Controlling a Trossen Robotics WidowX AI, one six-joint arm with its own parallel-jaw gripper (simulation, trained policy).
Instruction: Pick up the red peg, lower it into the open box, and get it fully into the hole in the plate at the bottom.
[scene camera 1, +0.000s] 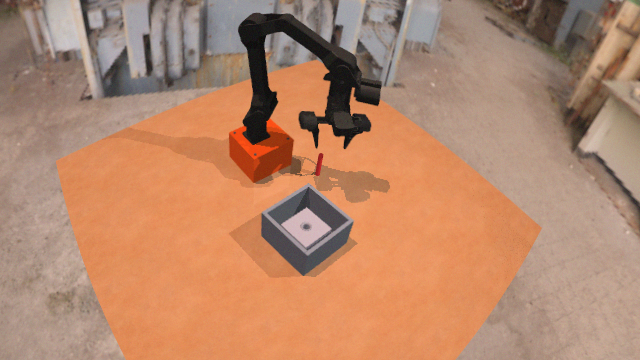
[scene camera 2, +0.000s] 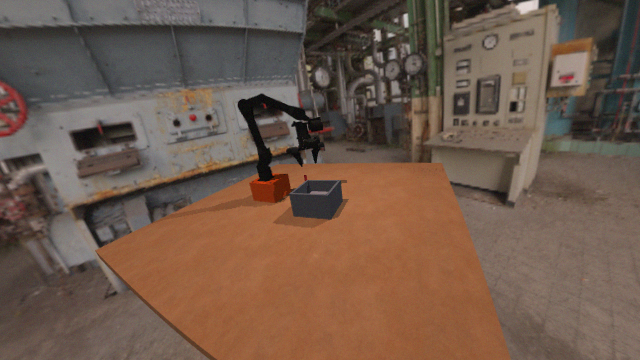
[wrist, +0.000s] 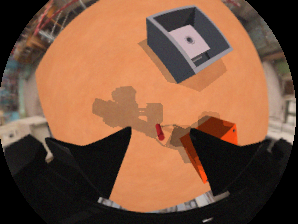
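I can see my gripper (scene camera 1: 330, 148), and the same gripper is there at (wrist: 161, 131). There's a grey box (scene camera 1: 303, 261) too, and I can see the grey box at (scene camera 2: 320, 206) and at (wrist: 167, 49). Then I see a pale plate (scene camera 1: 305, 227), and that plate is there at (wrist: 187, 37) as well.
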